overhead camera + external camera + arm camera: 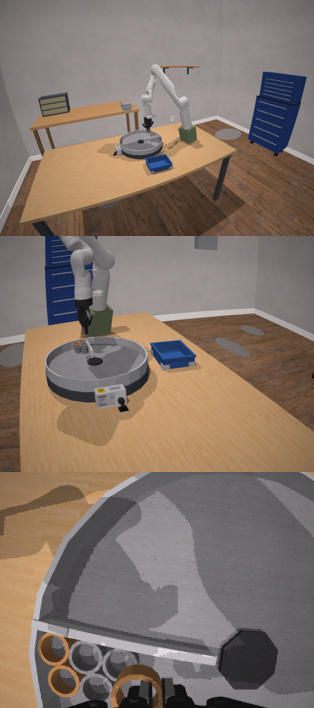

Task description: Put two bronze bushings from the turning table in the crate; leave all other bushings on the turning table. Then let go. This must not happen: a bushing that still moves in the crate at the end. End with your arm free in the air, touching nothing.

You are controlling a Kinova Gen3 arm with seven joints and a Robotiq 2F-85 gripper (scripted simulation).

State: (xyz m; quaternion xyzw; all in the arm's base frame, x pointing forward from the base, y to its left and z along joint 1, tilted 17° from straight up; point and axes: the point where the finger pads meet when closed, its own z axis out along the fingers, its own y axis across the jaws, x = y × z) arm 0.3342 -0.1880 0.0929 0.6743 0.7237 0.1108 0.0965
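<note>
My gripper is now 120 mm short of the blue crate, 350 mm to the right of it and 140 mm above it. From my hand the other things lie so: grey turning table (90 mm ahead, 110 mm below).
</note>
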